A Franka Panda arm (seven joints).
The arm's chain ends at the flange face. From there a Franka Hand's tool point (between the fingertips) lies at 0.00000 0.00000 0.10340 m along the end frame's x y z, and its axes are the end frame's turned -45 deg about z.
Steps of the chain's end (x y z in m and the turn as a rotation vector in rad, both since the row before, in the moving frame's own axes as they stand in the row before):
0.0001, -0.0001, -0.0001, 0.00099, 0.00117, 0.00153
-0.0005, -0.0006, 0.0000, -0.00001, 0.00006, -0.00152
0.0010, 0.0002, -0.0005, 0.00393, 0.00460, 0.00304
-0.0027, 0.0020, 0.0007, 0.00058, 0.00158, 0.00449
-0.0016, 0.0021, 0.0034, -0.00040, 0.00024, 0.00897
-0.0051, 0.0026, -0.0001, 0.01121, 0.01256, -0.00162
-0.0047, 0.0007, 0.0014, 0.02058, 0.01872, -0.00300
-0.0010, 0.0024, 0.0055, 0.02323, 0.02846, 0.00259
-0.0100, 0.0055, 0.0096, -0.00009, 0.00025, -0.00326
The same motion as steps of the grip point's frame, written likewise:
0.0003, 0.0000, -0.0001, -0.00013, 0.00153, 0.00153
0.0001, -0.0008, 0.0000, -0.00005, 0.00004, -0.00152
0.0012, 0.0009, -0.0005, -0.00047, 0.00603, 0.00304
-0.0032, -0.0004, 0.0007, -0.00071, 0.00153, 0.00449
-0.0026, 0.0004, 0.0034, -0.00045, -0.00011, 0.00897
-0.0037, -0.0017, -0.0001, -0.00095, 0.01681, -0.00162
-0.0009, -0.0030, 0.0014, 0.00132, 0.02779, -0.00300
0.0014, 0.0014, 0.0054, -0.00370, 0.03655, 0.00259
-0.0109, -0.0032, 0.0096, -0.00024, 0.00011, -0.00326

